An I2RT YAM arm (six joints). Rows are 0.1 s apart.
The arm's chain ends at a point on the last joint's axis. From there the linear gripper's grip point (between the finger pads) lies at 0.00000 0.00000 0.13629 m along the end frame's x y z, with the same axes.
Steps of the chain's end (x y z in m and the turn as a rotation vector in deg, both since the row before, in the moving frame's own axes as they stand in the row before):
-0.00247, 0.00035, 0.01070, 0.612, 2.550, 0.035
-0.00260, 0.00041, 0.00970, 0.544, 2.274, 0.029
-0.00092, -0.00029, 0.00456, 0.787, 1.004, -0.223
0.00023, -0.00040, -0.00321, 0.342, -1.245, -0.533
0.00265, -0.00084, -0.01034, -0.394, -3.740, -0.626
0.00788, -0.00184, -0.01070, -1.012, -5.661, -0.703
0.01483, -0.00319, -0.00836, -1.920, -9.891, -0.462
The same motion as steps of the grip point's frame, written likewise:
0.00359, -0.00110, 0.01056, 0.612, 2.550, 0.035
0.00281, -0.00088, 0.00959, 0.544, 2.274, 0.029
0.00146, -0.00217, 0.00453, 0.787, 1.004, -0.223
-0.00273, -0.00120, -0.00324, 0.342, -1.245, -0.533
-0.00623, 0.00015, -0.01063, -0.394, -3.740, -0.626
-0.00555, 0.00065, -0.01139, -1.012, -5.661, -0.703
-0.00856, 0.00145, -0.01046, -1.920, -9.891, -0.462

